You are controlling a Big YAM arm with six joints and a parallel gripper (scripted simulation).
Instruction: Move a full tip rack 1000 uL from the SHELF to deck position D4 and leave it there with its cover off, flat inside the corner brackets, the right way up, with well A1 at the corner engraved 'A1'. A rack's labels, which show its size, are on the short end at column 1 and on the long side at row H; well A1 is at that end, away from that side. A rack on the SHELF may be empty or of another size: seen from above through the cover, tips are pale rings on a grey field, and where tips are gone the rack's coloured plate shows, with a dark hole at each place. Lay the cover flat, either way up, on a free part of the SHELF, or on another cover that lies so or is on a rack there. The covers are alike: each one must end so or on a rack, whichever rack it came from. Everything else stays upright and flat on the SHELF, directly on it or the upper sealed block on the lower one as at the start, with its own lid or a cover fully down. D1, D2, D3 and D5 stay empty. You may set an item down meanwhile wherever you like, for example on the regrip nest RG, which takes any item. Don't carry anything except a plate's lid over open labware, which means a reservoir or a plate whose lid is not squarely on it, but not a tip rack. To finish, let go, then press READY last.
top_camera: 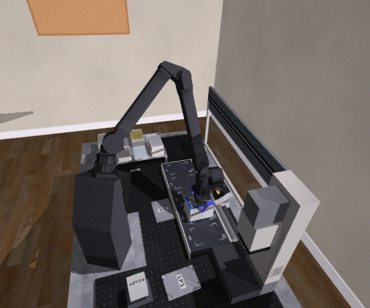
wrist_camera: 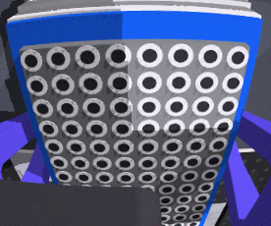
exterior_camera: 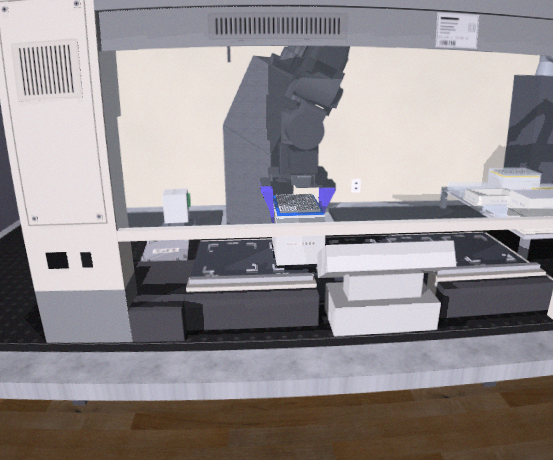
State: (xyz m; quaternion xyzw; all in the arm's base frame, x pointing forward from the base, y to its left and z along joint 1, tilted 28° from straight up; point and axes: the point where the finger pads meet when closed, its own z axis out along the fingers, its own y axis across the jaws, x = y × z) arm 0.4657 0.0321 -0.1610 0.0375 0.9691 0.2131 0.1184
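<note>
The tip rack is 1 cm to the left of my hand and 1 cm ahead of it. From my hand the other things lie so: instrument tower 35 cm to the right, 15 cm ahead, 14 cm above; ready block 36 cm behind, 24 cm to the right, 5 cm below; regrip nest RG 16 cm behind, 13 cm below, 12 cm to the left.
</note>
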